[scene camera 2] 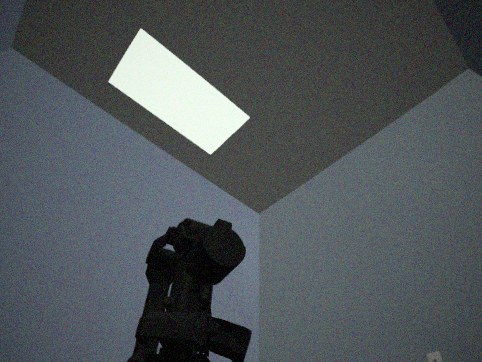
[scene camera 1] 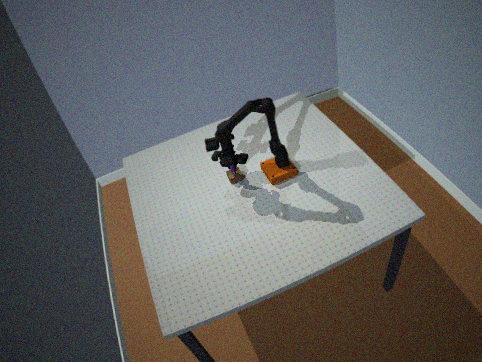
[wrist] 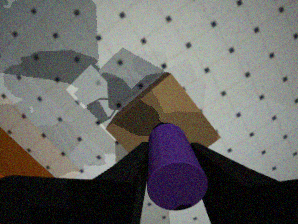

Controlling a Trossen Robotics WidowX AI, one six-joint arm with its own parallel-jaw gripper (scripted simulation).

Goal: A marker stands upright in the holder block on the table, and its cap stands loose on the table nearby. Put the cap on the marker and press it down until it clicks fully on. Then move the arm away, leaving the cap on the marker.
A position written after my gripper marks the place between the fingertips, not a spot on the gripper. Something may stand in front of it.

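Note:
A purple cap [wrist: 176,180] is there for me to see, though in scene camera 2 the cap is out of frame. I can see my gripper [wrist: 169,148] too.

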